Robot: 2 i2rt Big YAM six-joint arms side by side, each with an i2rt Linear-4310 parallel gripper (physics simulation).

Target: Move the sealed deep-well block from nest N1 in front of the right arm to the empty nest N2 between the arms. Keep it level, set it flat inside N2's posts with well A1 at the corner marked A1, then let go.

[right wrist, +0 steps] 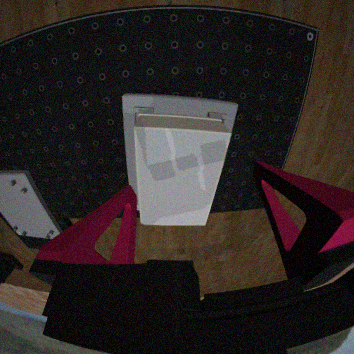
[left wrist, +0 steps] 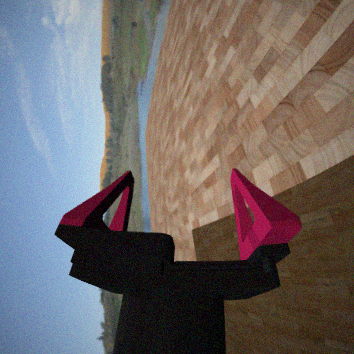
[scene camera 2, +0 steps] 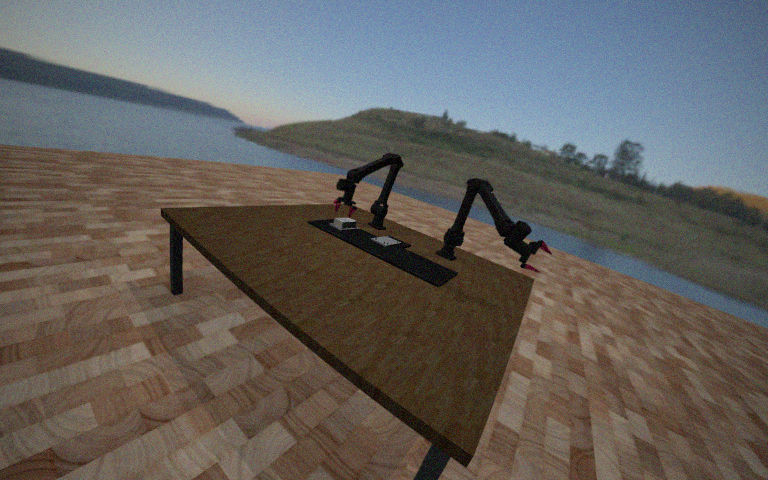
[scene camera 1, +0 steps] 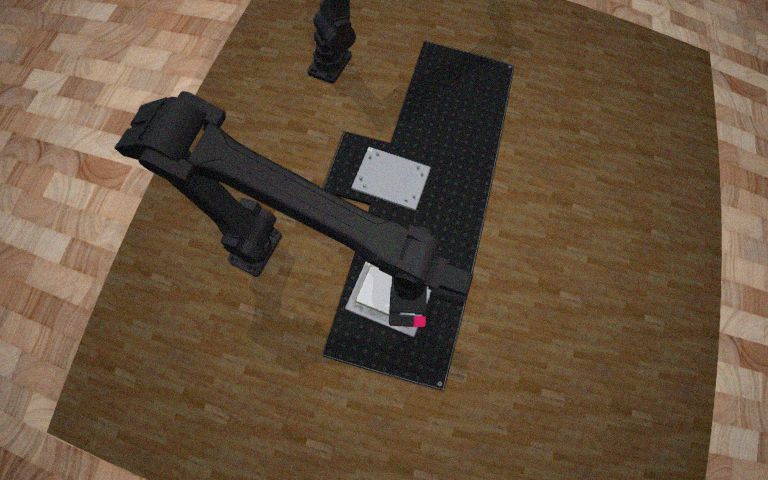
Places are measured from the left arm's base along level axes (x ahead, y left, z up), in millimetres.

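Where they show: left gripper, fingertip midpoint: (left wrist: 180,173) (scene camera 2: 545,263); right gripper, fingertip midpoint: (right wrist: 191,179) (scene camera 2: 342,214) (scene camera 1: 406,299); left arm's base, origin of the base link: (right wrist: 5,257) (scene camera 2: 445,256) (scene camera 1: 330,64); right arm's base, origin of the base link: (scene camera 2: 376,227) (scene camera 1: 255,248).
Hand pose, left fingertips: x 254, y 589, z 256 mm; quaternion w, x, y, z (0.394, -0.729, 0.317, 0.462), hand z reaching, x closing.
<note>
Things, the pixels of their top centre, and the offset from my left fingertips. "pt": a spot on its surface instead. Level surfaces: height alone.
- sealed white deep-well block, middle of its top: (right wrist: 177,187) (scene camera 1: 390,293) (scene camera 2: 346,219) dx +171, dy -1130, dz -190 mm
- nest N1, surface spot: (right wrist: 129,120) pt dx +223, dy -1075, dz -231 mm
- Nest N2, middle of its top: (right wrist: 16,214) (scene camera 1: 391,175) (scene camera 2: 386,239) dx +55, dy -857, dz -221 mm
- black perforated mat, its level: dz -243 mm
- brown wooden table, its level: dz -256 mm
The sealed white deep-well block (scene camera 1: 372,288) (scene camera 2: 344,220) (right wrist: 182,175) sits on nest N1 (right wrist: 129,120), a light grey plate. In scene camera 1 the right wrist hides part of both. Nest N2 (scene camera 1: 393,178) (scene camera 2: 386,241) (right wrist: 25,205), a grey plate with small posts near its corners, is empty. My right gripper (scene camera 2: 344,212) (right wrist: 191,179) is open and empty, pointing down above the block. In the right wrist view the block shows between the fingers, nearer the left one in the picture. My left gripper (scene camera 2: 543,261) (left wrist: 180,173) is open and empty, away from both nests.
A black perforated mat (scene camera 1: 453,113) (scene camera 2: 424,267) (right wrist: 175,31) lies under the nests on the brown wooden table (scene camera 1: 594,254) (scene camera 2: 396,339). The right arm (scene camera 1: 294,195) (scene camera 2: 389,186) crosses over the mat between the nests in scene camera 1. The left arm (scene camera 1: 334,33) (scene camera 2: 464,209) reaches over the table's edge in scene camera 2.
</note>
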